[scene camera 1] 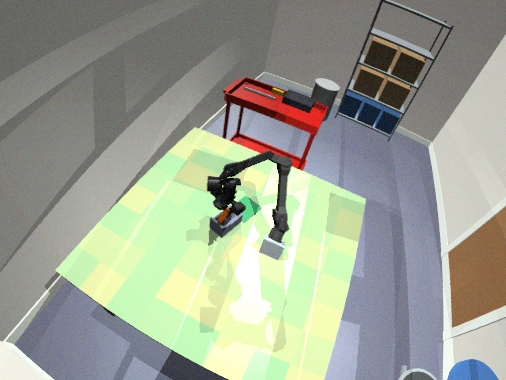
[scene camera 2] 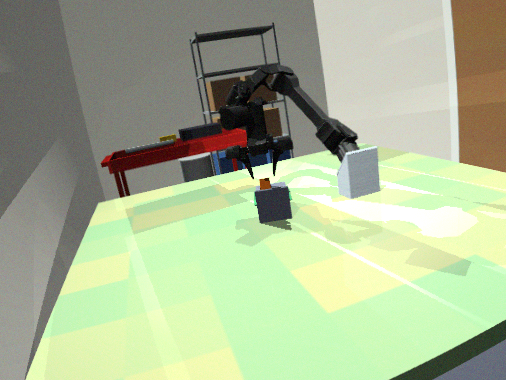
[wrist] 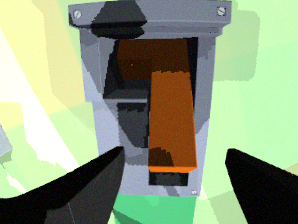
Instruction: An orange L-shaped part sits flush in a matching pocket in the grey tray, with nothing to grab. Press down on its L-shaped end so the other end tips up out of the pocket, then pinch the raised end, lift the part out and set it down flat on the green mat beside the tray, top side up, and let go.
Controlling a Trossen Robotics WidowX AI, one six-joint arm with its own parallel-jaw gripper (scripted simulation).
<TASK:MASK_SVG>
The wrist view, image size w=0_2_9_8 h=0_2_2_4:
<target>my gripper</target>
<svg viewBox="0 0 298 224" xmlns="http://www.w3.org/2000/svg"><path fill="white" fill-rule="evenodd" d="M227 149L225 163L227 175L230 177L230 184L233 186L233 192L237 196L239 206L243 210L242 213L245 214L247 224L298 224L298 176L295 176L294 173L283 171L283 169L275 167L273 164L265 163L259 157L255 159L249 153L238 151L235 148ZM124 147L110 149L110 151L97 156L96 159L88 161L85 165L74 168L73 172L65 173L60 179L55 179L51 183L41 186L39 185L37 188L29 190L29 192L21 193L15 197L1 197L0 224L108 224L110 214L113 212L114 202L116 202L117 194L121 188L121 177L125 164Z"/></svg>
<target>orange l-shaped part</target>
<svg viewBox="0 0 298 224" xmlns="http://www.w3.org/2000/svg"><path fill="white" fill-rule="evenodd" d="M120 39L120 48L118 48L116 60L122 79L152 79L152 89L150 89L148 161L150 172L189 173L197 168L196 140L194 140L196 124L194 124L193 91L189 76L188 44L186 44L186 39Z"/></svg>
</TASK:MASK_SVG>
